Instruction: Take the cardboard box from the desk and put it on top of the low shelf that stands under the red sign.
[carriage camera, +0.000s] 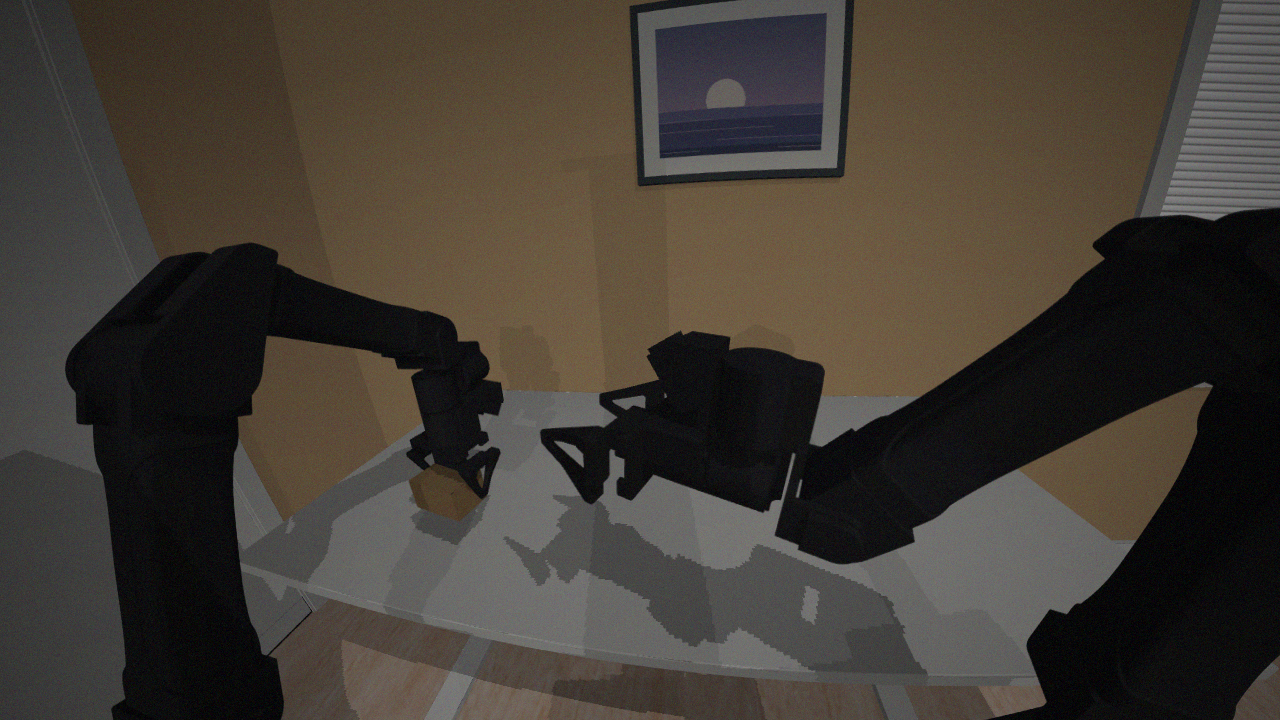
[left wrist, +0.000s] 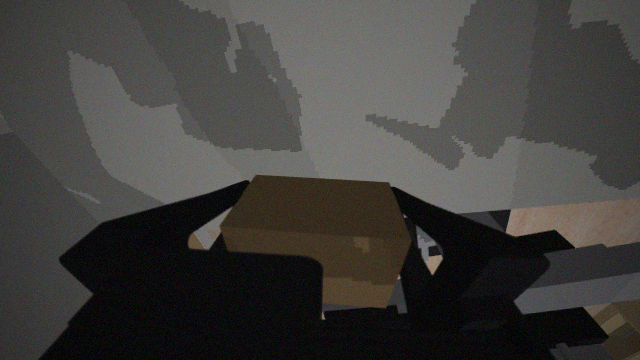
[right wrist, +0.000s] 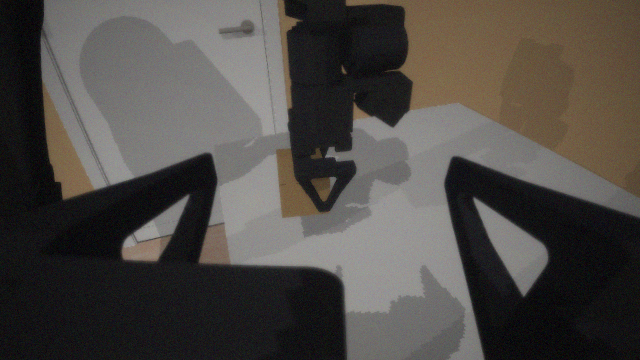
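Where they show: left gripper, between the fingertips: (left wrist: 319, 191) (right wrist: 319, 189); right gripper, between the fingertips: (carriage camera: 573, 415) (right wrist: 331, 168); left arm's base, origin of its link: (left wrist: 364, 325).
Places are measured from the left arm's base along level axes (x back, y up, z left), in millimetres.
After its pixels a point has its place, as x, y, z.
The brown cardboard box (carriage camera: 443, 495) {-296, 95, -46} (left wrist: 320, 205) {-360, 79, -41} (right wrist: 289, 200) {-299, 78, -65} is between the fingers of my left gripper (carriage camera: 453, 479) {-355, 57, -36} (left wrist: 319, 191) {-355, 57, -36}, which is shut on it. The box hangs a little above the grey-white desk (carriage camera: 993, 546) {-258, -55, -898} (left wrist: 340, 75) {-406, -55, -67} (right wrist: 400, 235) {-477, -55, -79}, near its left end in the carriage view, with a shadow below it. Part of the box is hidden by the left wrist's housing and a finger. My right gripper (carriage camera: 575, 415) {-246, 243, -262} is open and empty above the desk, to the right of the box in the carriage view. The low shelf and the red sign do not show.
A tan wall (carriage camera: 465, 179) {-1062, 651, 186} with a framed sunset picture (carriage camera: 741, 80) {-889, 814, -630} stands behind the desk. A window blind (carriage camera: 1230, 116) {-675, 738, -1898} is at the right edge. A pale door (right wrist: 230, 60) {-494, 30, 969} with a handle (right wrist: 237, 29) {-527, 149, 912} is beyond the desk's end. Wooden floor (carriage camera: 572, 694) {-423, -775, -92} shows below the desk's front edge.
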